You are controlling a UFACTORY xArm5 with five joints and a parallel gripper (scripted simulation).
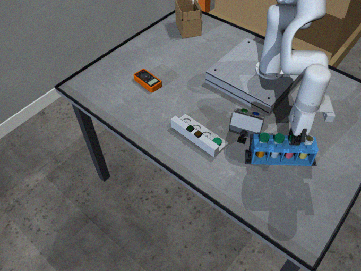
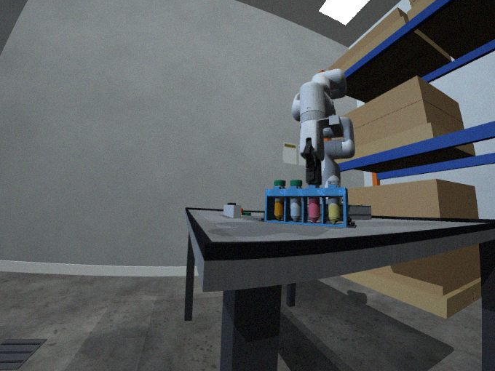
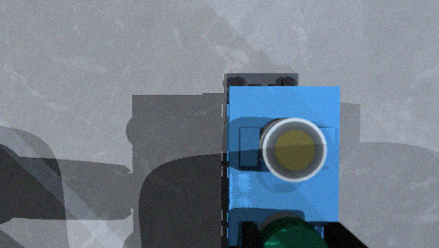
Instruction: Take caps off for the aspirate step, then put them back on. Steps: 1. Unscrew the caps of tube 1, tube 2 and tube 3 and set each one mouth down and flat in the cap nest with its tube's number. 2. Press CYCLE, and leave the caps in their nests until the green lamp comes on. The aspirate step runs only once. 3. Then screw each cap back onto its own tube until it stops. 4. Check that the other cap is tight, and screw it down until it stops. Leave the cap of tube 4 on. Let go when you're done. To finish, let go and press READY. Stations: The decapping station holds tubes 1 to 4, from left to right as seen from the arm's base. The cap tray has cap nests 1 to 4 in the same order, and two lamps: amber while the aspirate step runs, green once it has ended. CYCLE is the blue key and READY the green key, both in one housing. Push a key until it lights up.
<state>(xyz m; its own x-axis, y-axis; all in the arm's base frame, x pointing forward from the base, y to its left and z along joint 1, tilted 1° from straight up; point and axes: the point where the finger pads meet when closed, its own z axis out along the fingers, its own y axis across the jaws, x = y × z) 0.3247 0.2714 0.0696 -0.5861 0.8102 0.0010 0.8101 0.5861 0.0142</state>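
Now: hand 40 mm to the left of the threaded neck, 30 mm short of it and 10 mm above it. Also, from my hand: green key 230 mm to the right, 60 mm below, 50 mm behind; blue key 180 mm to the right, 60 mm below, 60 mm behind; key housing 210 mm to the right, 80 mm below, 40 mm behind.
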